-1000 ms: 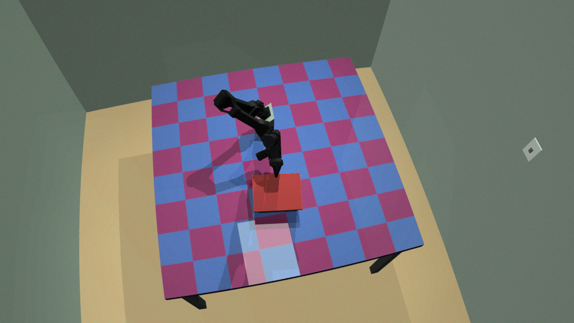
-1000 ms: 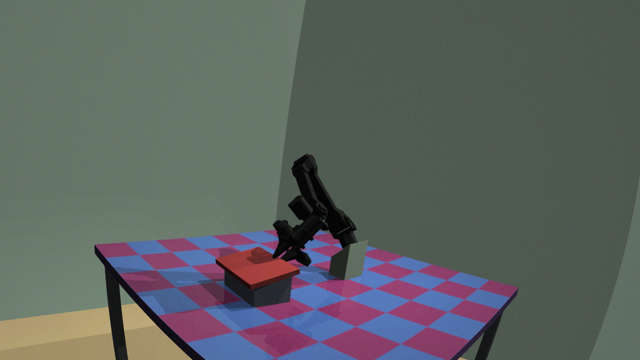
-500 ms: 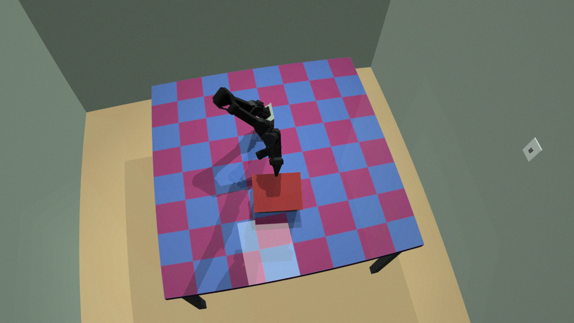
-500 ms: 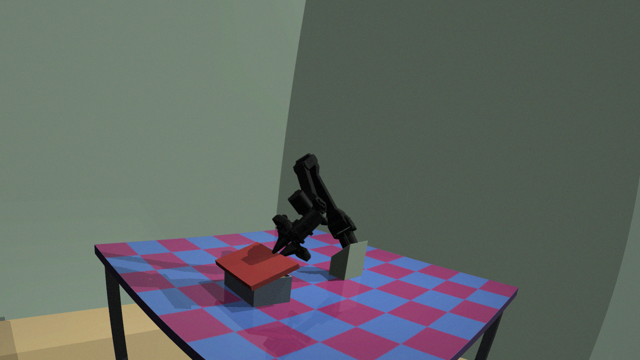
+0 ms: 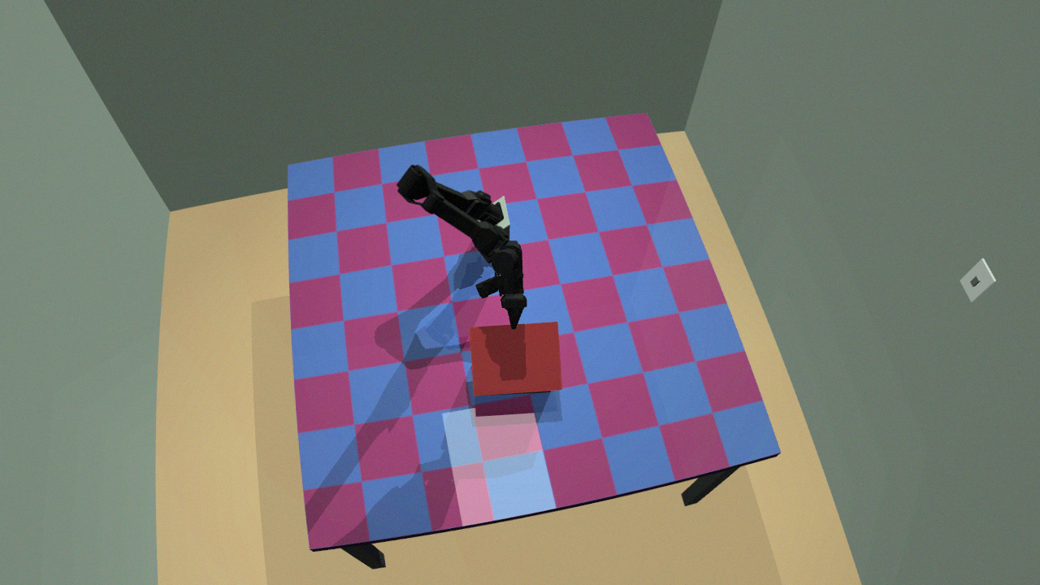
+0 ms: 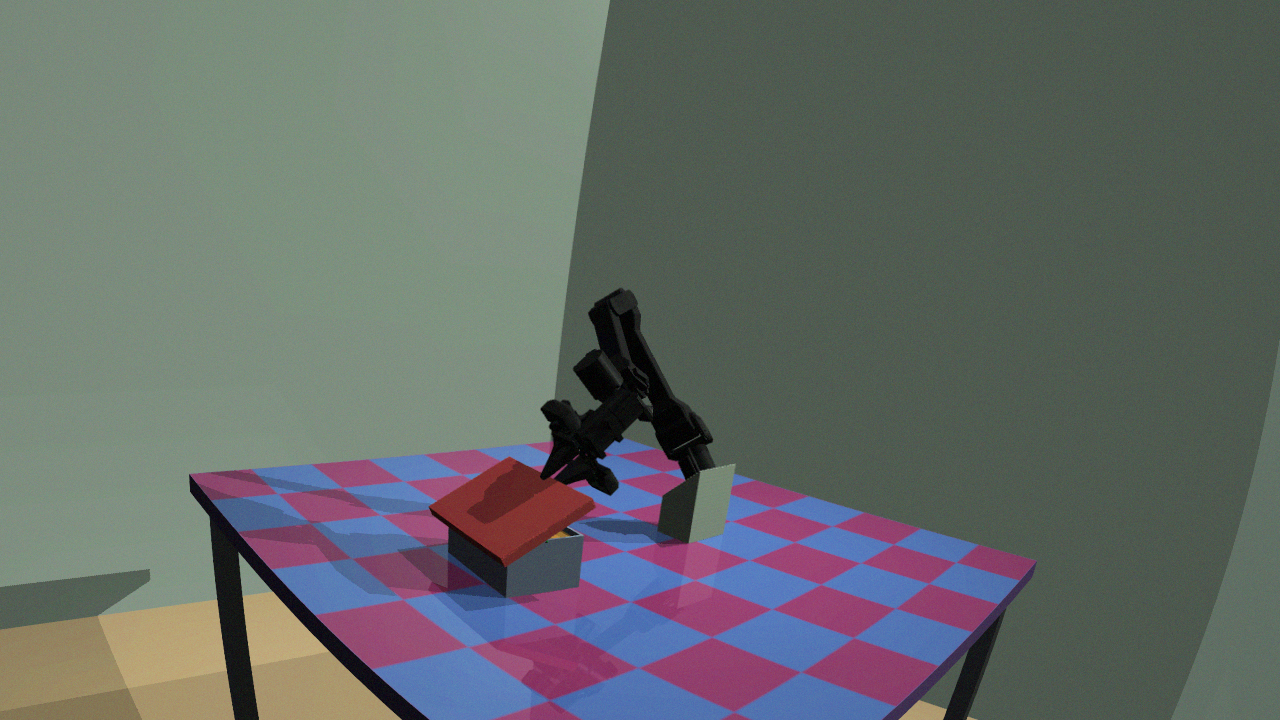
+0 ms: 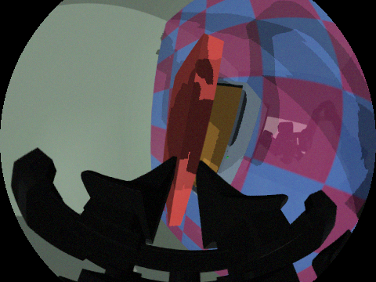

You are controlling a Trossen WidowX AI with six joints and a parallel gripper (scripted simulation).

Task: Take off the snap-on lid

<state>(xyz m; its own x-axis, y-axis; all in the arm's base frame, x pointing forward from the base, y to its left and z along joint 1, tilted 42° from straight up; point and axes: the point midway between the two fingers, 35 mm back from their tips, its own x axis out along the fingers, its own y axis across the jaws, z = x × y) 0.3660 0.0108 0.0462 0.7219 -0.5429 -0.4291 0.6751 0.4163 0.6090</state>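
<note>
My gripper tip is now 70 mm short of the red lid, 10 mm to the left of it and 30 mm above it. Also, from my gripper tip: grey storage box 60 mm ahead, 10 mm to the right, 100 mm below.
</note>
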